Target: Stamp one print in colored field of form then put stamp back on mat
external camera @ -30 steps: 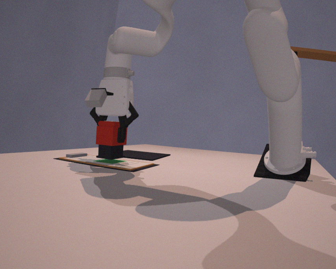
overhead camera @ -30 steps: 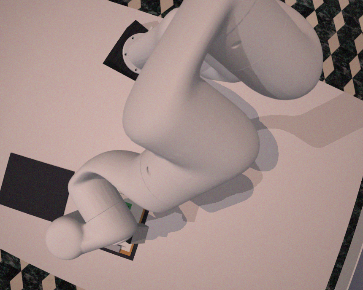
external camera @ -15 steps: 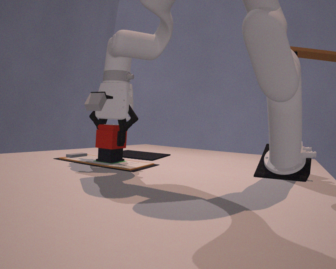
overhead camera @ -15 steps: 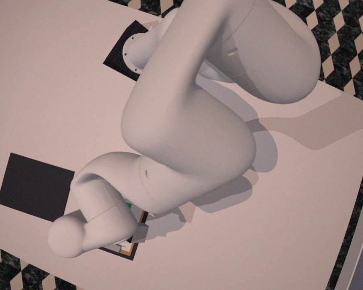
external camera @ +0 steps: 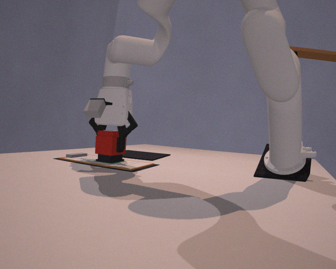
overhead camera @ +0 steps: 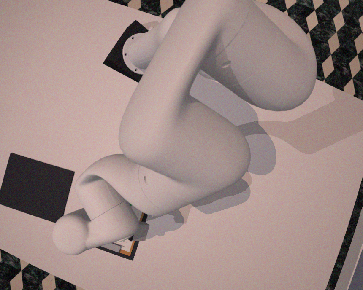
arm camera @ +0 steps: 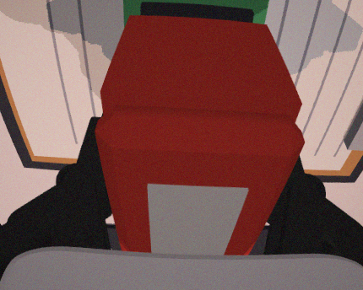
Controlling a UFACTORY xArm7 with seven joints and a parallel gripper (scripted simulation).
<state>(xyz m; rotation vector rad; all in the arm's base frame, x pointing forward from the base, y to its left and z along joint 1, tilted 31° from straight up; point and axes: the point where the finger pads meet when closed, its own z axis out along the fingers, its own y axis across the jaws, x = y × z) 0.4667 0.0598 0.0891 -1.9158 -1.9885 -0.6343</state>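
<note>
My hand is 10 mm above the red stamp. Also, from my hand: dark mat (260 mm to the right, 50 mm below, 40 mm ahead); then clipboard (50 mm below, 20 mm ahead, 10 mm to the left); then black stamp foot (30 mm below).
</note>
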